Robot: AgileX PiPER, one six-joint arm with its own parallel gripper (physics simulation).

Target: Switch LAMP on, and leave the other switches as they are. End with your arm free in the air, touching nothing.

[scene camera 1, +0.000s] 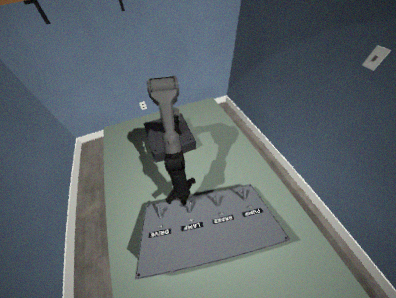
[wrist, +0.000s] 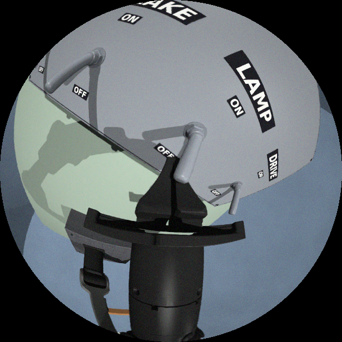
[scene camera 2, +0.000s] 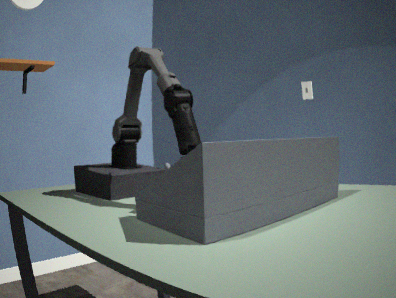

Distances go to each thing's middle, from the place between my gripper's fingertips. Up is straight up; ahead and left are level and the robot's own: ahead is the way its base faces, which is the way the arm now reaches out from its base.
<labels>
I see the lamp lever (wrist: 182,172) 30 mm ahead of my hand, 10 mm to the left of it and 40 mm above it. Also, from my hand: grey switch panel (scene camera 2: 218,190) (130 mm ahead, 40 mm to the left, 10 mm above).
</labels>
